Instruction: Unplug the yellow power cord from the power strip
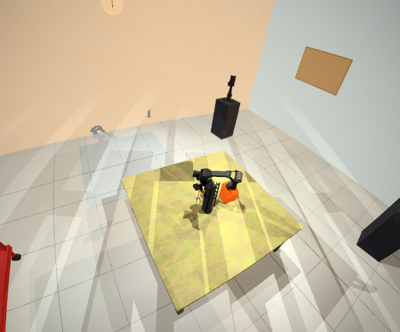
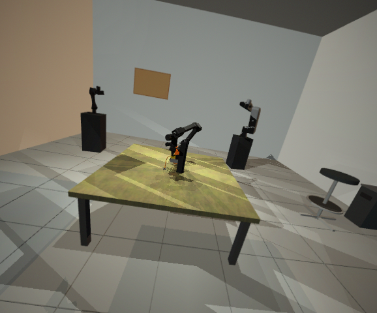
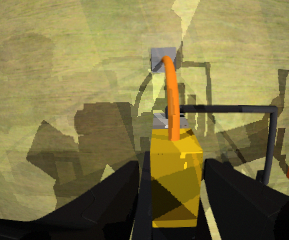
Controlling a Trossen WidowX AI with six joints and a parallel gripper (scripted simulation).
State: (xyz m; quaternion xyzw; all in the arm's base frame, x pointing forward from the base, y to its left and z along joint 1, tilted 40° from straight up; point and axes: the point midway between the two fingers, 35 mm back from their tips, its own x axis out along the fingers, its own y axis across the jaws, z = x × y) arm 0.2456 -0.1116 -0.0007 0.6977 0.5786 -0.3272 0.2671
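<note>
Right now the yellow plug is 30 mm to the left of my gripper tip.
</note>
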